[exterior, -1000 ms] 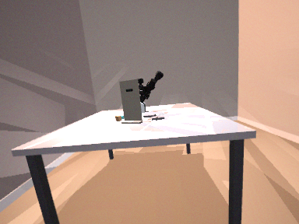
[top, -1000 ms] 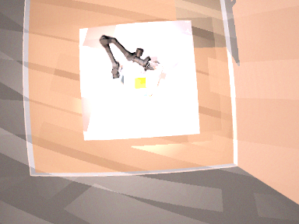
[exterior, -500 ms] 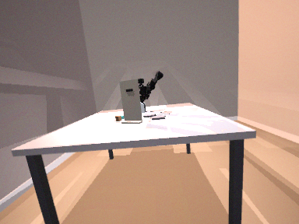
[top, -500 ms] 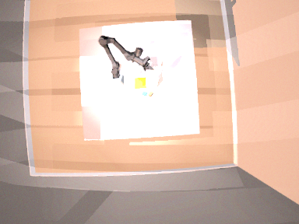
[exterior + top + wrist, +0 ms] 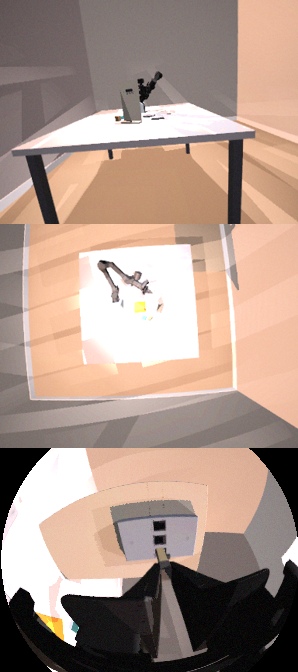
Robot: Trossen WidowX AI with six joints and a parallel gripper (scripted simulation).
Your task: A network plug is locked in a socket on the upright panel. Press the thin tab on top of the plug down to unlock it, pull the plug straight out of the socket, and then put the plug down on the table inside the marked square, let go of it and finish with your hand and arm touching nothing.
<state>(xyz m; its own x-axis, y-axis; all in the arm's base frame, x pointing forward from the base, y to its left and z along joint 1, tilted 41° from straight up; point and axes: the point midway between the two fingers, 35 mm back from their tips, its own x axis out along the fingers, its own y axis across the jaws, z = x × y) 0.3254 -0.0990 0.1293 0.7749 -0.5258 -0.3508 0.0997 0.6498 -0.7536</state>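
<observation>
Right now the orange marked square is 140 mm behind my gripper tip, 50 mm to the right of it and 250 mm below it. From my gripper tip the other things lie so: brown piece 40 mm behind, 190 mm to the right, 230 mm below; network plug 10 mm ahead; grey panel 70 mm ahead, 40 mm to the right, 100 mm below.
</observation>
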